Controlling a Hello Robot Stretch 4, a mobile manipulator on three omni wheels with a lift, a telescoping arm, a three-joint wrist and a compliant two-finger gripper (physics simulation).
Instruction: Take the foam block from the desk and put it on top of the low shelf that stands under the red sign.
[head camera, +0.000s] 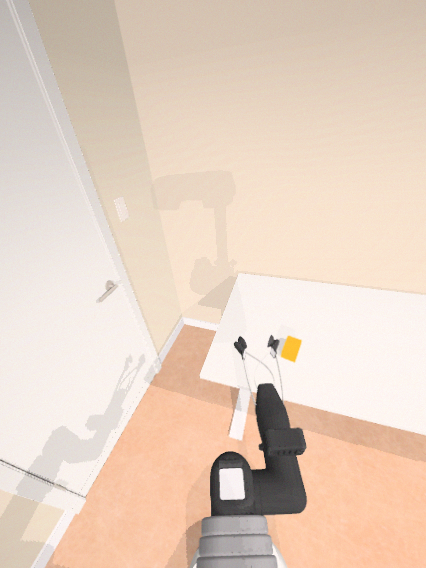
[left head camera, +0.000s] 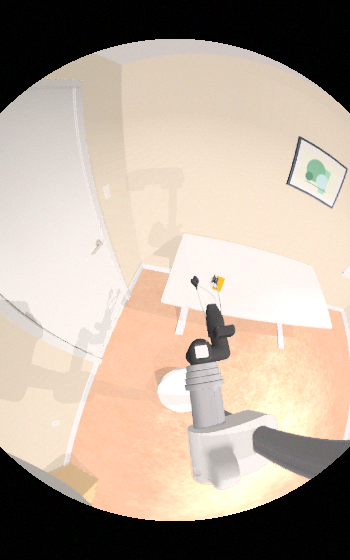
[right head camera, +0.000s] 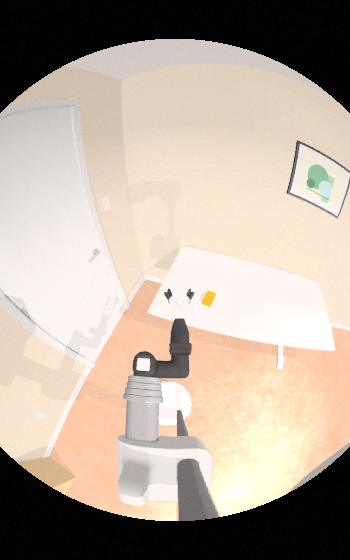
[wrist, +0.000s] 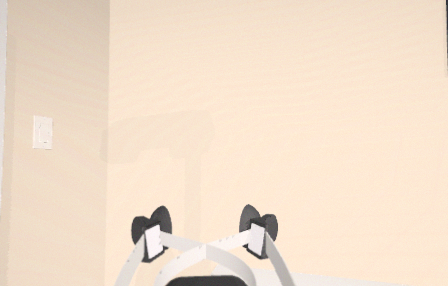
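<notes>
The foam block, a small orange-yellow block, lies on the white desk near its left end. My gripper is open with nothing between its fingers. It hangs over the left part of the desk; in the head view the block shows just right of the right fingertip. The block does not show in the wrist view. The red sign does not show in these views, and I cannot make out which shelf is the low one.
A white door is on the left. A wall stands behind the desk, with a framed picture at the right. Part of a light wooden piece shows at the lower left. A desk leg stands near the arm.
</notes>
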